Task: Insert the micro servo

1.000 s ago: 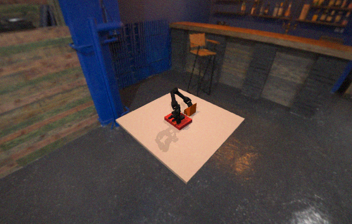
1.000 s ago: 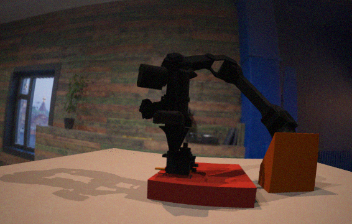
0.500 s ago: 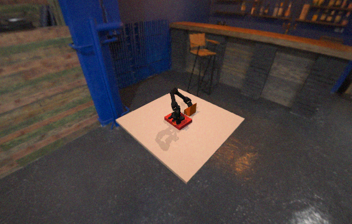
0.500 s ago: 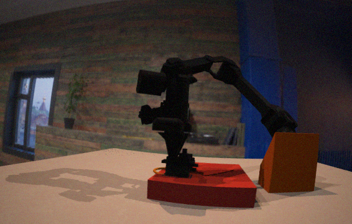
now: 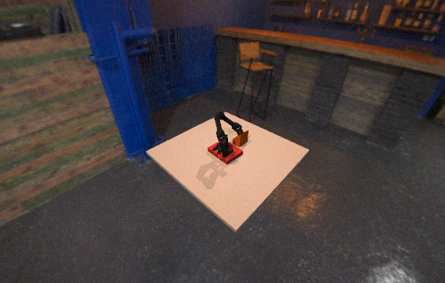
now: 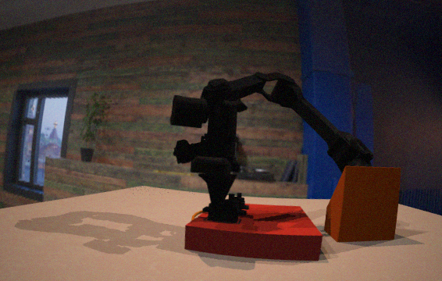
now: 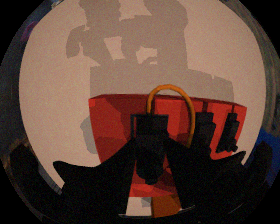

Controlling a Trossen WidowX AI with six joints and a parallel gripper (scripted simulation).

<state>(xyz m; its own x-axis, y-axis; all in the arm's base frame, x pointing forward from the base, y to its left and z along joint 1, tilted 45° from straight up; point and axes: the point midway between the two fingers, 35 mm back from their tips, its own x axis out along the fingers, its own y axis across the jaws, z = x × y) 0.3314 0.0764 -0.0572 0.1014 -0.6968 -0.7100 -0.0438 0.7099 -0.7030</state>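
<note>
My gripper tip is 120 mm past the red deck, 80 mm to the left of it and 50 mm above it.
</note>
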